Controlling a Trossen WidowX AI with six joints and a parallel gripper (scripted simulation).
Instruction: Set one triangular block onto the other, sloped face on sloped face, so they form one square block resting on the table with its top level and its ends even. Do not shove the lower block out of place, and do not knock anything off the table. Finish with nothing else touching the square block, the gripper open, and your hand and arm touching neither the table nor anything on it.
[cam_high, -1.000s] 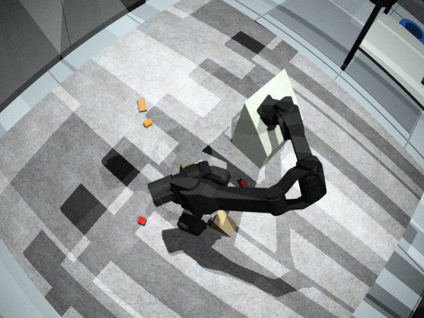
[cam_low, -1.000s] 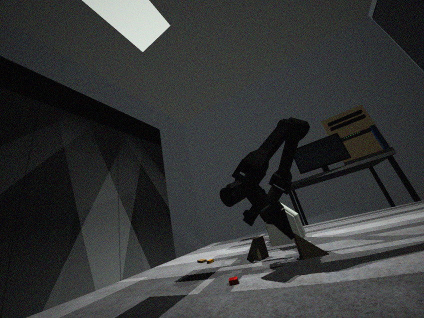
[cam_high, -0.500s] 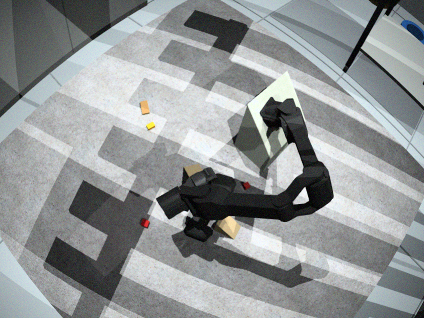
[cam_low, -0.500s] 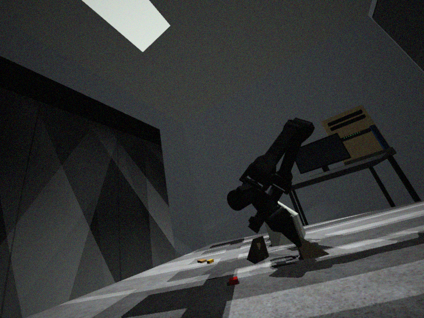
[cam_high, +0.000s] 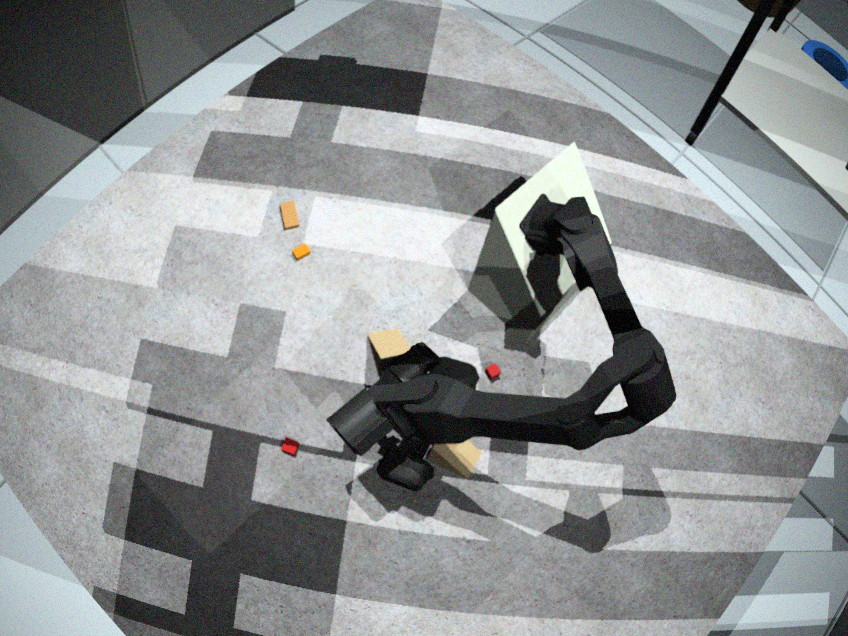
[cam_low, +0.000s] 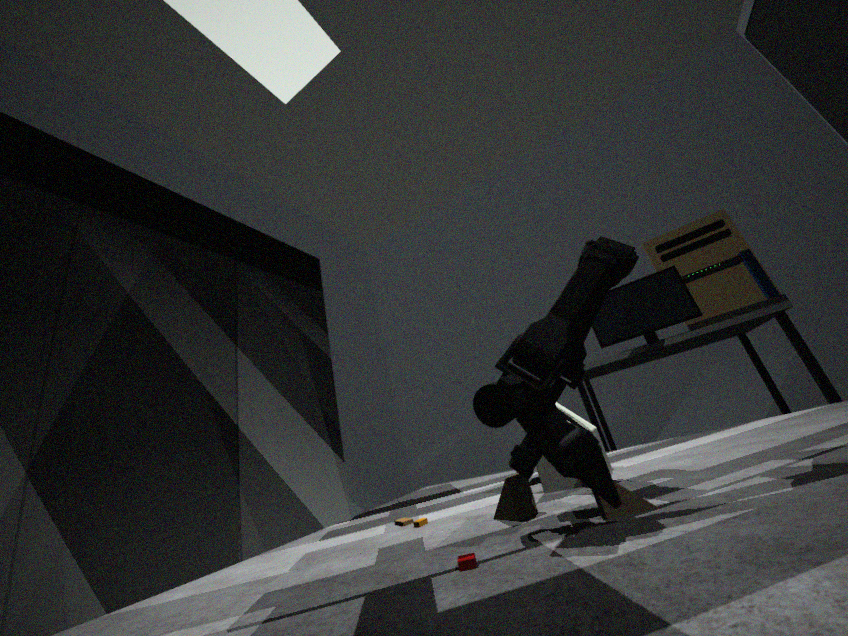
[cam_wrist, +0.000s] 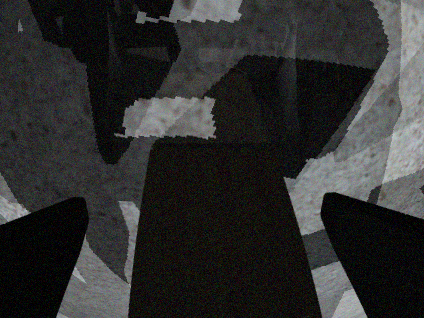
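Right now my gripper tip is 14 cm past the red cube, 1 cm to the left of it and 1 cm above it. Round my gripper tip: yellow block 35 cm to the right, 13 cm behind, 1 cm below.
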